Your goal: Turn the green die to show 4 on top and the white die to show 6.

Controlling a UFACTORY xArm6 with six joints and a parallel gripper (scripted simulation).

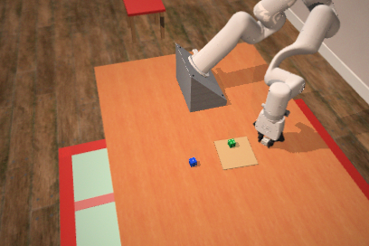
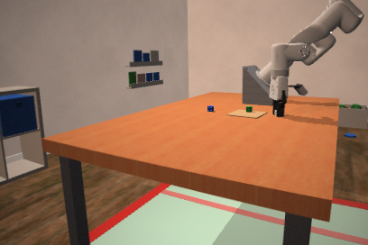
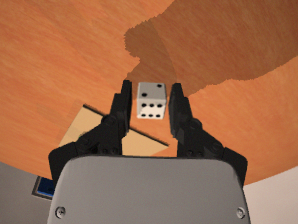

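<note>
Right now my hand is 10 mm above the white die. The rest, counted from my hand: tan mat (140 mm to the right, 20 mm below, 10 mm behind); green die (130 mm to the right, 40 mm behind, 10 mm below); blue die (310 mm to the right, 30 mm behind, 10 mm below).
</note>
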